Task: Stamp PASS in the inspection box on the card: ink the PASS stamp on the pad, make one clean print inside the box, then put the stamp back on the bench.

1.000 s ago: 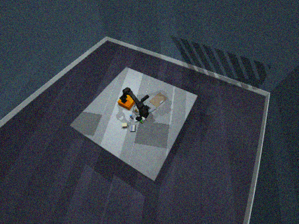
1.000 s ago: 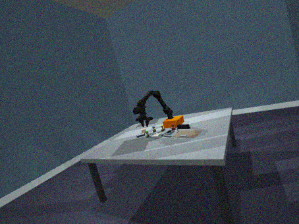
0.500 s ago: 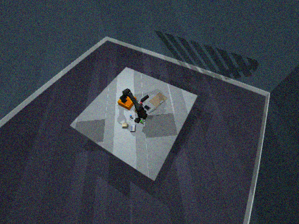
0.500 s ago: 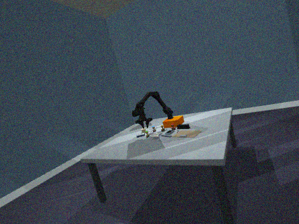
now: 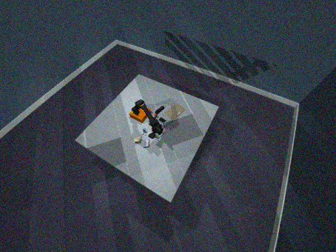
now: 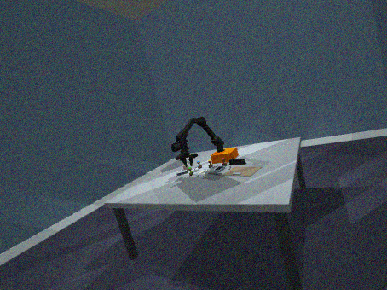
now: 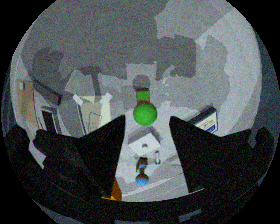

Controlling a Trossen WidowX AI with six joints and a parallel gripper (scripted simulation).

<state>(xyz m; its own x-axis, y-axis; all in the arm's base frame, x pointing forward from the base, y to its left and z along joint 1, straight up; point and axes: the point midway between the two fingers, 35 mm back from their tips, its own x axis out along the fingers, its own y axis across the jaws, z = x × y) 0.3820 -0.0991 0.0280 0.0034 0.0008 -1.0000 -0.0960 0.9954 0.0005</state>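
Now: gripper tip 50 mm above the green-knob stamp. The rest, counted from my gripper tip: beige block: 150 mm behind, 160 mm to the right, 50 mm below; then white card: 50 mm behind, 90 mm to the left, 70 mm below; then blue-knob stamp: 160 mm behind, 20 mm to the right, 50 mm below.
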